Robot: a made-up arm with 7 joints.
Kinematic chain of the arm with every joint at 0, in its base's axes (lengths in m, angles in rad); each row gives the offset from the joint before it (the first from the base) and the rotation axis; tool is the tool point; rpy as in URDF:
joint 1: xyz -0.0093 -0.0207 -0.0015 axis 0 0.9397 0.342
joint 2: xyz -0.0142 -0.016 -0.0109 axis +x
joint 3: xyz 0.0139 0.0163 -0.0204 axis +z
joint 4: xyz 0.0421 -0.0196 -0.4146 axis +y
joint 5: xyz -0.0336 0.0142 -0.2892 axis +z
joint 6: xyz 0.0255 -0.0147 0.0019 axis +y
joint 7: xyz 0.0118 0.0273 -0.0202 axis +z
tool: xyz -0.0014 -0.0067 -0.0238 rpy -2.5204 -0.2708 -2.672
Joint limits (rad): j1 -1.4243..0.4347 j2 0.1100..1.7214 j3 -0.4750..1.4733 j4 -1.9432..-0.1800 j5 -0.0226..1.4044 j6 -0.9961..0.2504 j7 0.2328..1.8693
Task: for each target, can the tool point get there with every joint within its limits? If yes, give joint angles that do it. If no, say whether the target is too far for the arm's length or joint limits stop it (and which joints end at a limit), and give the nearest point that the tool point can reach.
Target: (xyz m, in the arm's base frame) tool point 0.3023 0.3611 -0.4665
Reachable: yes | joints -0.1625 0.2627 0.8129 -1.0582 0.3286 -0.2296 0.7881
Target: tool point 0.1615 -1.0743 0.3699
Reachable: no: too far | nearest point 0.3691 -0.3563 0.1710 | short by 0.773 m
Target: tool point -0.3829 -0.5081 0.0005
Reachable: no: joint limits stop it (at a limit: joint 1, joint 2, joint 3, joint 4, joint 5) | nearest point 0.2864 -0.3019 0.1502 | short by 0.716 m
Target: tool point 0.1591 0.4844 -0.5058
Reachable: yes | joints -0.1222 0.4404 1.1349 -0.7011 0.4640 -0.0930 1.0274
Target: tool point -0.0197 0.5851 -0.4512
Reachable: yes | joints 0.1709 0.7373 0.9179 -0.4121 0.2971 -0.0195 1.0583
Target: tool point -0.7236 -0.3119 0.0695
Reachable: no: joint limits stop it (at a limit: joint 1, joint 2, joint 4, joint 5) | nearest point -0.2808 0.2738 0.1808 | short by 0.743 m
